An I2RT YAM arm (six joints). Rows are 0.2 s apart.
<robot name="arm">
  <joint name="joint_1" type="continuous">
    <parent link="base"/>
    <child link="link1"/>
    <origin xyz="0 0 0.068" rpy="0 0 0"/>
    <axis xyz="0 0 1"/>
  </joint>
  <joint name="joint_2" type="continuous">
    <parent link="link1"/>
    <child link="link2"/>
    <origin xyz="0.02 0.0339 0.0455" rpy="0 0 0"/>
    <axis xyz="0 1 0"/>
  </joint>
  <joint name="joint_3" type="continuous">
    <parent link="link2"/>
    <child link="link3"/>
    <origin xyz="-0.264 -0.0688 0" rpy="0 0 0"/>
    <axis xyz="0 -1 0"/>
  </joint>
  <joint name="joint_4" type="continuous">
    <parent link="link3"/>
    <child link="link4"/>
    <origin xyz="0.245 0.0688 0.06" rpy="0 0 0"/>
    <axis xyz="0 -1 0"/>
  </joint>
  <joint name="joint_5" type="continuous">
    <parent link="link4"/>
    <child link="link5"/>
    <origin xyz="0.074 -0.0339 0.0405" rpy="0 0 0"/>
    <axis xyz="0 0 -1"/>
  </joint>
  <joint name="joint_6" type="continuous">
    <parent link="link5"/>
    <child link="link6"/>
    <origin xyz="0.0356 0 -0.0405" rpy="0 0 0"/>
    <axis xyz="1 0 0"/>
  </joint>
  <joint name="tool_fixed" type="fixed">
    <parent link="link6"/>
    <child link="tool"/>
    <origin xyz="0 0 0" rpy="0 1.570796 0"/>
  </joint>
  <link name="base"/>
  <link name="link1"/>
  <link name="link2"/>
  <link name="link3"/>
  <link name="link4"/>
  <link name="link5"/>
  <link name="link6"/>
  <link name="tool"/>
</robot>
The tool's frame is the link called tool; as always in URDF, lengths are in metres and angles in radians. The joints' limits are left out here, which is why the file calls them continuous.
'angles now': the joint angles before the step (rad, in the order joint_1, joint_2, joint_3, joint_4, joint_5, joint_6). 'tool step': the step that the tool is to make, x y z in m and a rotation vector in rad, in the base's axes. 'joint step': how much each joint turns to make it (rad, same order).
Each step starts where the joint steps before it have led.
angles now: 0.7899, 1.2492, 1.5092, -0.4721, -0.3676, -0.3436
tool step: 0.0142, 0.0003, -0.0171, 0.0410, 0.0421, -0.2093
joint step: -0.0136, -0.0061, -0.0904, 0.1108, 0.1804, 0.0999
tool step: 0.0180, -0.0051, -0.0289, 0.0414, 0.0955, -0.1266
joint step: -0.0506, -0.0010, -0.1119, 0.0868, 0.0559, 0.1098
